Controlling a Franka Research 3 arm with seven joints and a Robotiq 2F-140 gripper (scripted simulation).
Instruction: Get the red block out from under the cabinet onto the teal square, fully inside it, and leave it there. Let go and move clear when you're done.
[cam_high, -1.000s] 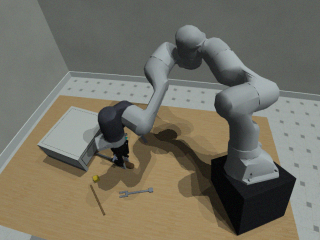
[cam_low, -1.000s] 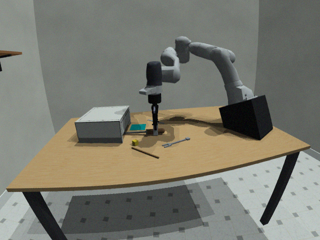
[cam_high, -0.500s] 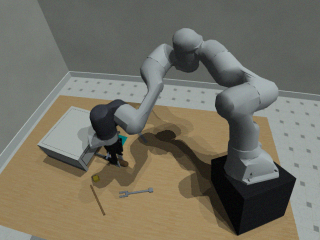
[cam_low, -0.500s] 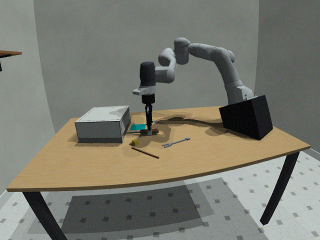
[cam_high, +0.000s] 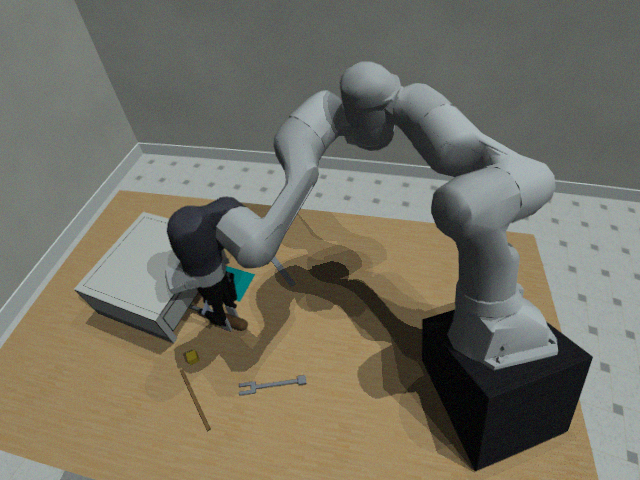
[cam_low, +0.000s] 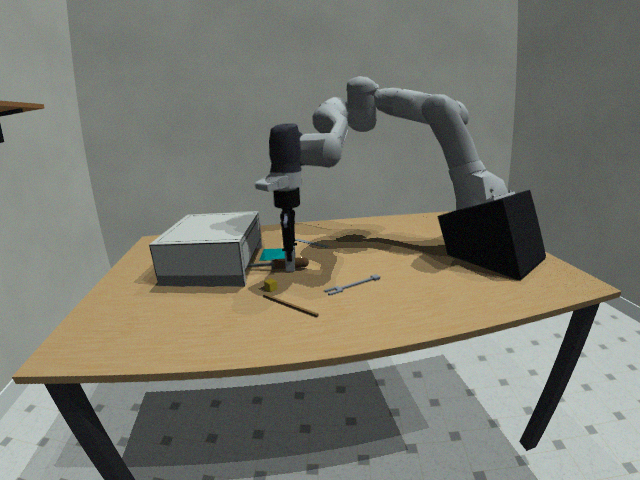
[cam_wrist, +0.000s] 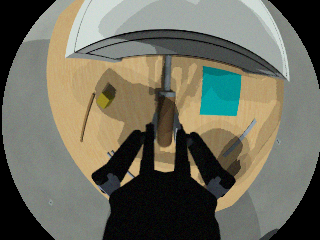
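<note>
Right now the teal square is 140 mm to the right of my hand, 40 mm below it and 20 mm ahead of it. The rest, counted from my hand: grey hook tool 110 mm ahead, 80 mm to the right, 20 mm below; then yellow cube 100 mm to the left, 90 mm ahead, 20 mm below; then thin wooden stick 210 mm to the left, 60 mm ahead, 30 mm below.
</note>
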